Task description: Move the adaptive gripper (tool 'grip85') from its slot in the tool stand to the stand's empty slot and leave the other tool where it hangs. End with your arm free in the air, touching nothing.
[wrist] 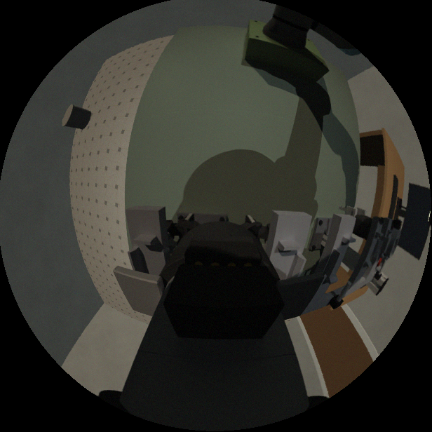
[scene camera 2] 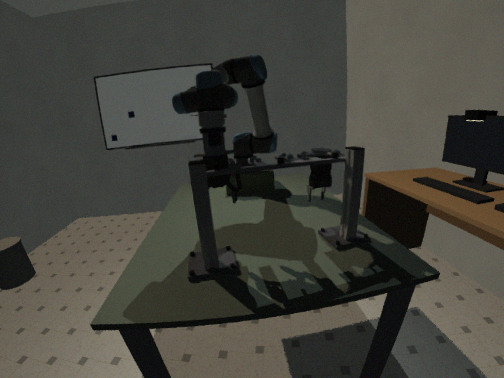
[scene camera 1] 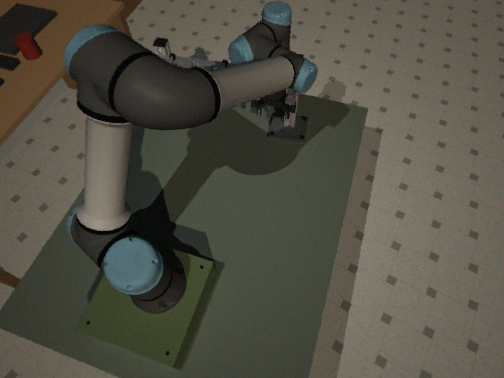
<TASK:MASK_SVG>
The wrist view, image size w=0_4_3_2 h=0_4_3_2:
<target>parallel gripper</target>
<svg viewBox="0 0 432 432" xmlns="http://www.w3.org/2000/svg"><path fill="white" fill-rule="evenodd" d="M398 219L392 220L390 229L393 232L386 233L386 237L389 240L384 253L379 252L379 254L384 254L387 257L393 255L400 237L400 226L402 223ZM339 205L339 209L346 211L345 214L356 217L352 233L366 240L372 218L366 216L367 210L358 207L353 208L349 205L346 205L346 208Z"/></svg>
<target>adaptive gripper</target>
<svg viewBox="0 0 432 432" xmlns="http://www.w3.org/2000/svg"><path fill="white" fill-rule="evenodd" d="M113 269L114 276L131 308L149 316L153 316L156 307L163 303L177 268L182 263L212 266L265 265L269 269L278 292L283 299L284 306L281 309L284 320L301 315L324 278L318 272L305 276L280 279L265 252L270 223L262 226L261 222L257 222L250 215L245 215L245 223L240 225L226 221L212 221L200 224L194 221L194 213L189 213L189 215L184 216L183 219L177 220L175 223L173 223L173 220L166 220L168 245L172 254L158 276L118 265Z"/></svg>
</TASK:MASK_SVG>
